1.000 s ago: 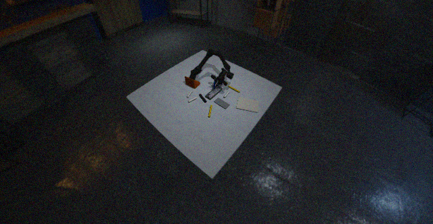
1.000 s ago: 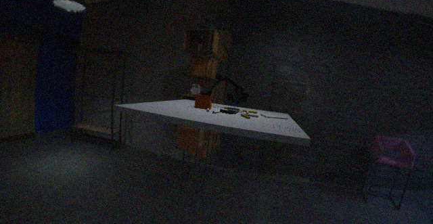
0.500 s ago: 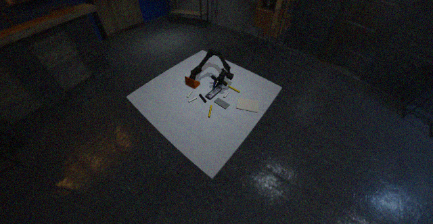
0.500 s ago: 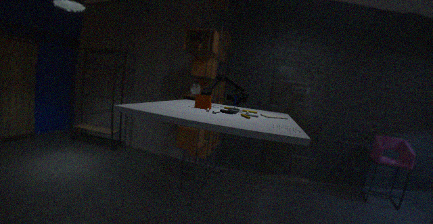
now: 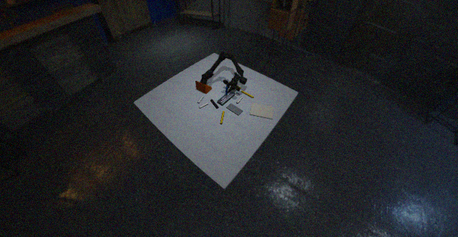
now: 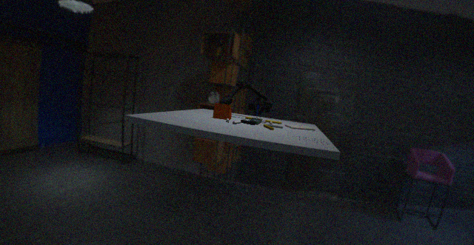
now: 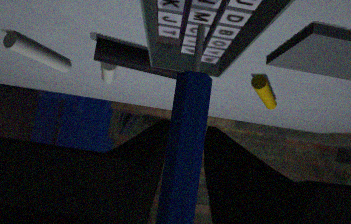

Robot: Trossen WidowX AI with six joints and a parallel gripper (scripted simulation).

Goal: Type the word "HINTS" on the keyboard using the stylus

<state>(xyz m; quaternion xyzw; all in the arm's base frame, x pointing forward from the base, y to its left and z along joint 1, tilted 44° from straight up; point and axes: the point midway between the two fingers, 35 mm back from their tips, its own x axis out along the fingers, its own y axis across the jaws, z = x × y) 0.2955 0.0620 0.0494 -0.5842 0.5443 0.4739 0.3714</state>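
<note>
Right now the blue stylus is 10 mm below my gripper tip. Round my gripper tip: grey slab (150 mm ahead, 80 mm below, 60 mm to the right); grey stylus tip (50 mm below); dark stick (140 mm to the right, 70 mm below, 30 mm behind).
</note>
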